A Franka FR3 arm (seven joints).
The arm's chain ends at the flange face. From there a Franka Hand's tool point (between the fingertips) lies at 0.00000 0.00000 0.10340 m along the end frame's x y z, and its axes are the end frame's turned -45 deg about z.
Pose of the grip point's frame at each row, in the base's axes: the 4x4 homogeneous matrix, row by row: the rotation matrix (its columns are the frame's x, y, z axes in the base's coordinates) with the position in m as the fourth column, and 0 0 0 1 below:
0.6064, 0.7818, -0.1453, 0.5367; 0.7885, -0.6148, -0.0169, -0.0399; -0.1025, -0.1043, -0.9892, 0.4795; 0, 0, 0, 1
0.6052, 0.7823, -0.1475, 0.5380; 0.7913, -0.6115, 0.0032, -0.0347; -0.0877, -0.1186, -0.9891, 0.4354; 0, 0, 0, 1
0.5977, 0.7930, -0.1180, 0.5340; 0.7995, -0.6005, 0.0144, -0.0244; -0.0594, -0.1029, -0.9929, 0.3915; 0, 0, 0, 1
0.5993, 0.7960, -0.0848, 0.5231; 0.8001, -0.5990, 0.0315, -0.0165; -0.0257, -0.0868, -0.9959, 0.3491; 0, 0, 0, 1
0.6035, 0.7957, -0.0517, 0.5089; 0.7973, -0.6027, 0.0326, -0.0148; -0.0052, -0.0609, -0.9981, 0.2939; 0, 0, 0, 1
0.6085, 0.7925, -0.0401, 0.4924; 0.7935, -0.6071, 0.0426, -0.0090; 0.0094, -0.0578, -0.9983, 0.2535; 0, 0, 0, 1
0.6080, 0.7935, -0.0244, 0.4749; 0.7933, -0.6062, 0.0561, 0.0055; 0.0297, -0.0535, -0.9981, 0.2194; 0, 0, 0, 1
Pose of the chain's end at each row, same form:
0.9816, 0.1240, -0.1453, 0.5517; 0.1228, -0.9923, -0.0169, -0.0382; -0.1462, -0.0013, -0.9892, 0.5818; 0, 0, 0, 1
0.9811, 0.1252, -0.1475, 0.5533; 0.1271, -0.9919, 0.0032, -0.0350; -0.1459, -0.0218, -0.9891, 0.5377; 0, 0, 0, 1
0.9834, 0.1381, -0.1180, 0.5462; 0.1407, -0.9899, 0.0144, -0.0259; -0.1148, -0.0308, -0.9929, 0.4942; 0, 0, 0, 1
0.9866, 0.1391, -0.0848, 0.5319; 0.1422, -0.9893, 0.0315, -0.0198; -0.0795, -0.0432, -0.9959, 0.4521; 0, 0, 0, 1
0.9894, 0.1359, -0.0517, 0.5142; 0.1376, -0.9899, 0.0326, -0.0182; -0.0467, -0.0394, -0.9981, 0.3971; 0, 0, 0, 1
0.9907, 0.1301, -0.0401, 0.4965; 0.1318, -0.9904, 0.0426, -0.0134; -0.0342, -0.0475, -0.9983, 0.3567; 0, 0, 0, 1
0.9910, 0.1312, -0.0244, 0.4774; 0.1323, -0.9896, 0.0561, -0.0003; -0.0168, -0.0588, -0.9981, 0.3226; 0, 0, 0, 1

